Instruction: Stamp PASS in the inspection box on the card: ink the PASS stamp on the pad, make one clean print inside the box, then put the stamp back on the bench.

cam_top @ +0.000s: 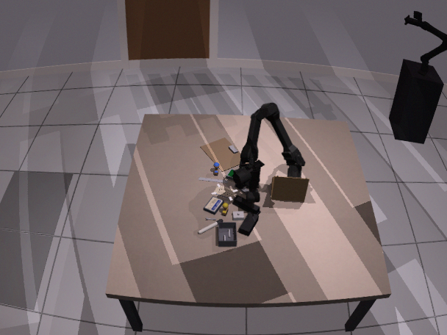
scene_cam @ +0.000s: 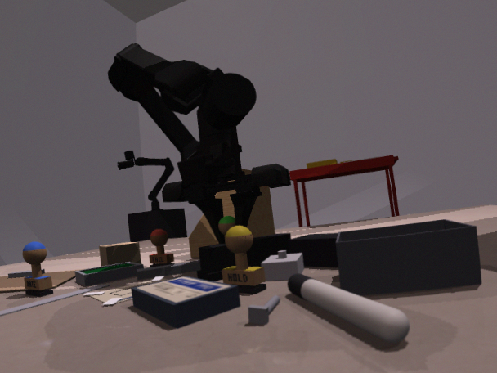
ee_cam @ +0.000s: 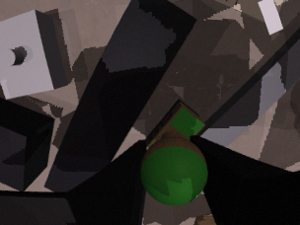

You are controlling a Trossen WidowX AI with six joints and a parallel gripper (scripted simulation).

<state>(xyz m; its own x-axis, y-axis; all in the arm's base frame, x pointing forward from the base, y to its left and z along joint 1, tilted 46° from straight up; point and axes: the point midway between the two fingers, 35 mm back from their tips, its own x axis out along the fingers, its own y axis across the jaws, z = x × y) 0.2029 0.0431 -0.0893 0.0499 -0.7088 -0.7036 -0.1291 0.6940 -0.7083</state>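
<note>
My gripper tip is now 9 cm short of the green ink pad, 17 cm to the left of it and 3 cm above it. From my gripper tip the other things lie so: yellow-knobbed hold stamp (11 cm ahead, 8 cm to the left, 1 cm below); red-knobbed stamp (14 cm to the right, 1 cm below); green-knobbed stamp (1 cm below).
</note>
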